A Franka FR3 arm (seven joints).
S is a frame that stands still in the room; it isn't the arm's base.
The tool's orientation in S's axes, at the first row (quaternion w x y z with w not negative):
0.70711 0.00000 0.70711 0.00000
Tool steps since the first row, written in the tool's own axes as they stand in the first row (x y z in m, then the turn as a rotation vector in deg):
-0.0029 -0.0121 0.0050 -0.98 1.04 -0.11
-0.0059 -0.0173 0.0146 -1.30 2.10 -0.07
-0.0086 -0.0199 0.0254 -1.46 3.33 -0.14
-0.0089 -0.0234 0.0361 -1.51 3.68 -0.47
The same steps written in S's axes. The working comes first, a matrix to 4 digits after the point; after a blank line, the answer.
The tool's axes in the first row as the columns of a matrix, in S's axes (used below as rounded here):
0.0000 0.0000 1.0000
0.0000 1.0000 0.0000
-1.0000 0.0000 0.0000

0.0050 -0.0121 0.0029 -0.11 1.04 0.98
0.0146 -0.0173 0.0059 -0.07 2.10 1.30
0.0254 -0.0199 0.0086 -0.14 3.33 1.46
0.0361 -0.0234 0.0089 -0.47 3.68 1.51

